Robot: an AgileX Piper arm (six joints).
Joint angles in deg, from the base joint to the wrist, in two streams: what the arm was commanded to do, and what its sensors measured. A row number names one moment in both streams.
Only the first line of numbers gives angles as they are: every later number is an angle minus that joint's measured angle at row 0.
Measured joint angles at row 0:
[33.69, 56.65, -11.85, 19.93, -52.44, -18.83]
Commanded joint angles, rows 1 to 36:
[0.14, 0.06, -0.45, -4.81, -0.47, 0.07]
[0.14, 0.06, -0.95, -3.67, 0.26, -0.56]
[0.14, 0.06, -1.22, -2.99, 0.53, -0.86]
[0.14, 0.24, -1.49, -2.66, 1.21, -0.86]
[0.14, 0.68, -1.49, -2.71, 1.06, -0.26]
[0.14, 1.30, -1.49, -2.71, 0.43, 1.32]
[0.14, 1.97, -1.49, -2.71, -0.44, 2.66]
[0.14, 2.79, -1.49, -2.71, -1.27, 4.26]
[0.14, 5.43, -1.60, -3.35, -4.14, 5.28]
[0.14, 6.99, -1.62, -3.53, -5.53, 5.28]
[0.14, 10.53, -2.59, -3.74, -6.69, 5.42]
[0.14, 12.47, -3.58, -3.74, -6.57, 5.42]
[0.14, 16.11, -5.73, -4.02, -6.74, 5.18]
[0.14, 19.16, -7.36, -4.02, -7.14, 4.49]
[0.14, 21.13, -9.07, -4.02, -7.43, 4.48]
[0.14, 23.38, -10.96, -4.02, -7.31, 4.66]
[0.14, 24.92, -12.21, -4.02, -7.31, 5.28]
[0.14, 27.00, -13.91, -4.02, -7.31, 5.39]
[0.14, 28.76, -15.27, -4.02, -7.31, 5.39]
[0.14, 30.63, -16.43, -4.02, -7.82, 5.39]
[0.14, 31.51, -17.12, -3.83, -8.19, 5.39]
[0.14, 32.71, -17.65, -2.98, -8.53, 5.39]
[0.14, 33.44, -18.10, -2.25, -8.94, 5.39]
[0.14, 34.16, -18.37, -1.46, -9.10, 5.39]
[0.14, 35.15, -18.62, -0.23, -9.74, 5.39]
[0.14, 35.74, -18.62, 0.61, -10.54, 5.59]
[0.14, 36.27, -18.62, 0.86, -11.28, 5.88]
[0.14, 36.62, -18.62, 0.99, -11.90, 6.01]
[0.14, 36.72, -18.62, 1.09, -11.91, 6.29]
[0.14, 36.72, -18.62, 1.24, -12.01, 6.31]
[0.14, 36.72, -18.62, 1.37, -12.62, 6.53]
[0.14, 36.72, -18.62, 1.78, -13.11, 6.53]
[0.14, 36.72, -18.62, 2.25, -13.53, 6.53]
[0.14, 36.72, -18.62, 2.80, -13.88, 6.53]
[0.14, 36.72, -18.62, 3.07, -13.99, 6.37]
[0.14, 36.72, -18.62, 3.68, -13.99, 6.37]
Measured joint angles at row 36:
[0.00, 36.81, -18.29, 1.82, -12.20, 6.12]
